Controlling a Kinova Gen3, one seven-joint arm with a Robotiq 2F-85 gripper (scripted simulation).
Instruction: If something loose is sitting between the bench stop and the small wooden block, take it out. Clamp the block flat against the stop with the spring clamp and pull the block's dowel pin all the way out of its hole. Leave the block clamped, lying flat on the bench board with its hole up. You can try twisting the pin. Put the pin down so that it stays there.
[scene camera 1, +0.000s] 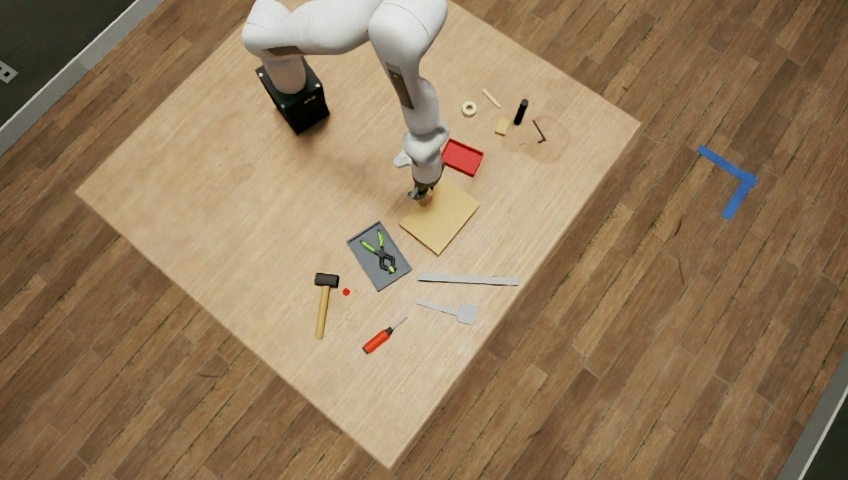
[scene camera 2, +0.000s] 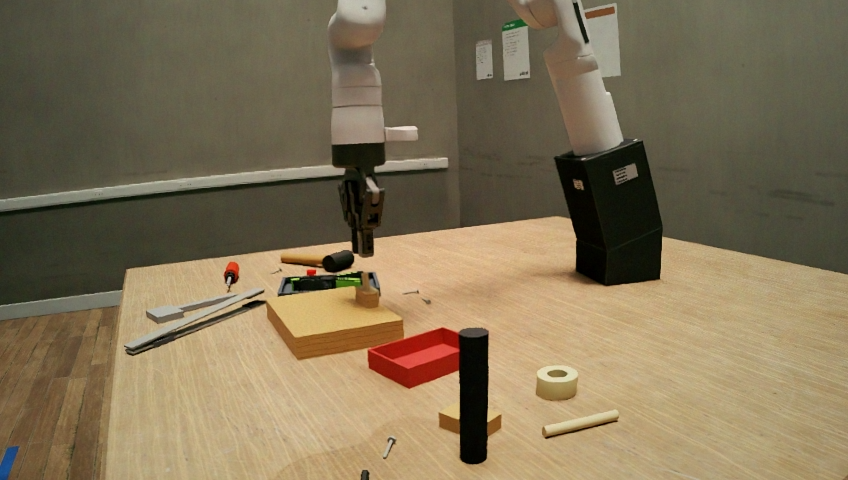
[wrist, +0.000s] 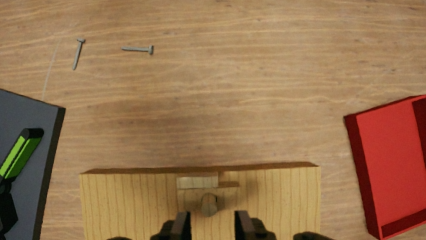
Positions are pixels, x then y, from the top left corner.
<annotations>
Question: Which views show the hammer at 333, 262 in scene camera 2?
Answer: Scene camera 1 and scene camera 2 only.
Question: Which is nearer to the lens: the hammer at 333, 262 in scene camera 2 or the red tray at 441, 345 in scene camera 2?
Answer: The red tray.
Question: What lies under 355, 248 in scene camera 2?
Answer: My gripper.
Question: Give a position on a red tray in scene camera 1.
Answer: At 467, 159
</annotations>
